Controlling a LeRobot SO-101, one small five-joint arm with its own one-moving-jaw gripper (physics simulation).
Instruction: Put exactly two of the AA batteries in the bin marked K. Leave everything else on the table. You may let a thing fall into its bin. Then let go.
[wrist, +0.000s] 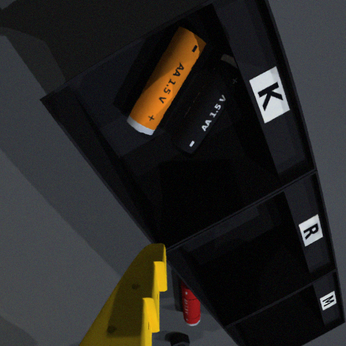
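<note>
An orange AA battery (167, 82) lies in the bin marked K (269, 95), its white plus end toward the lower left. A black AA battery (205, 117) lies beside it in the same bin, roughly parallel, hard to see against the dark floor. My gripper shows one notched yellow jaw (142, 295) at the lower left, beside the outer wall where bins K and R meet. The moving jaw is out of the picture, so the gripper is open, and it holds nothing. A red battery (191, 306) lies outside the bins, right of the jaw, partly hidden by the bin wall.
The bin marked R (310, 230) and the bin marked M (328, 300) continue the row below K; no object can be made out in either. A small dark object (178, 339) lies at the bottom edge, near the red battery. Grey table surface shows left of the bins.
</note>
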